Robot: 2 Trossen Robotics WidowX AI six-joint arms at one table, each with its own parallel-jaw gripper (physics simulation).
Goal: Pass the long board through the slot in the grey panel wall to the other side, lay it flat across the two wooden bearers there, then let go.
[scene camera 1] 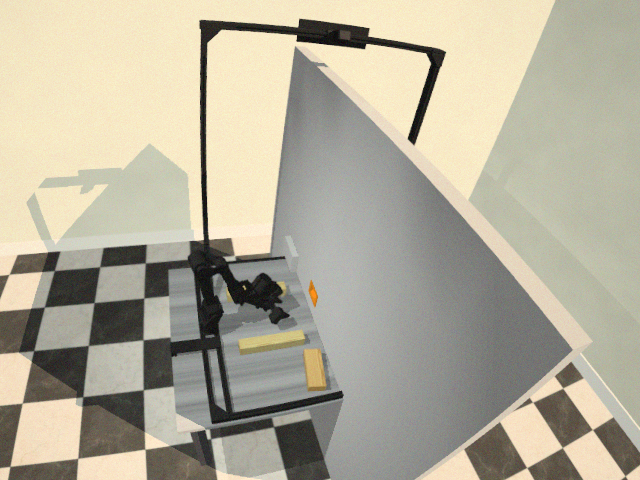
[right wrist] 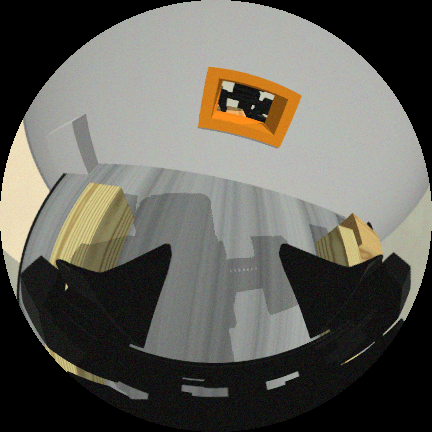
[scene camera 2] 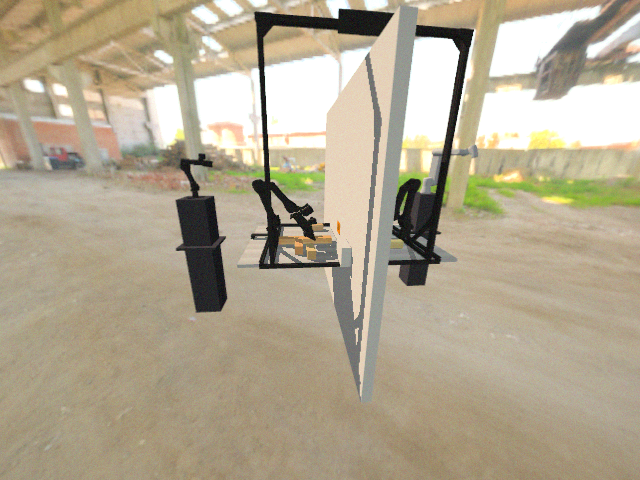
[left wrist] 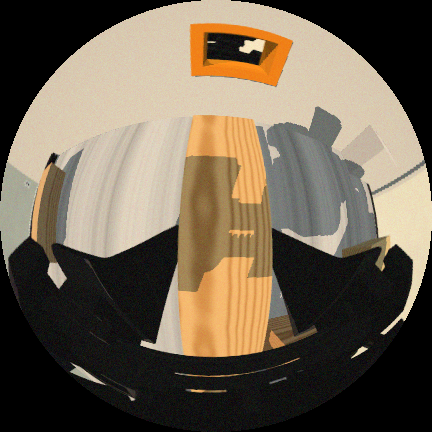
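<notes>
The long board lies low along the table, one end toward the panel wall. My left gripper is shut on it, one finger on each side. The orange-framed slot is above the board's far end in the left wrist view. Across the wall, my right gripper is open and empty between two pale bearers; one bearer is at its right, the other bearer at its left, partly hidden by the arm in scene camera 1.
An orange-brown block lies beyond the right-hand bearer. On the left arm's side, a block and a yellowish block are near the board; another block lies farther left. A grey upright piece stands at the wall.
</notes>
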